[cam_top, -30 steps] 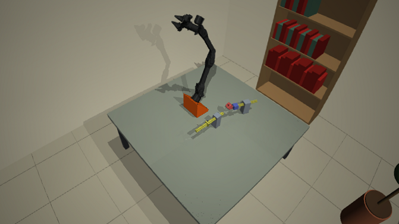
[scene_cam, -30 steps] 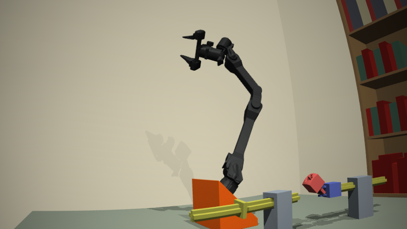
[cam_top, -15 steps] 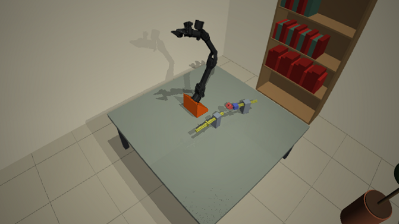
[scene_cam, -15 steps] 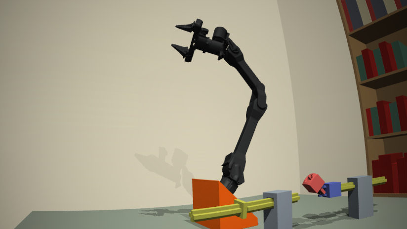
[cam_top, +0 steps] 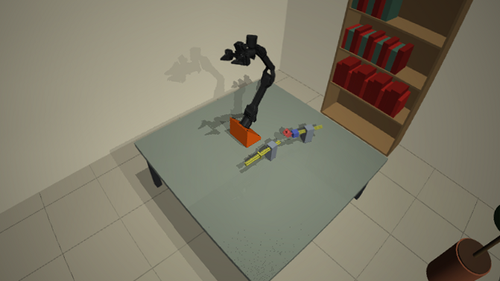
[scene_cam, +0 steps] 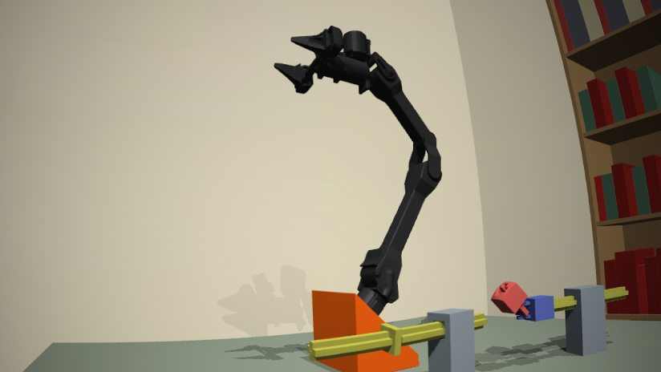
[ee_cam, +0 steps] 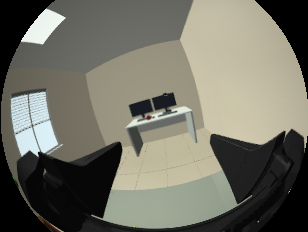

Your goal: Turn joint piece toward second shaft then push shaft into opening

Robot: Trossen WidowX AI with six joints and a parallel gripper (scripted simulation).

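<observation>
Right now my gripper tip is 300 mm short of the red joint piece, 280 mm to the right of it and 530 mm above it.
</observation>
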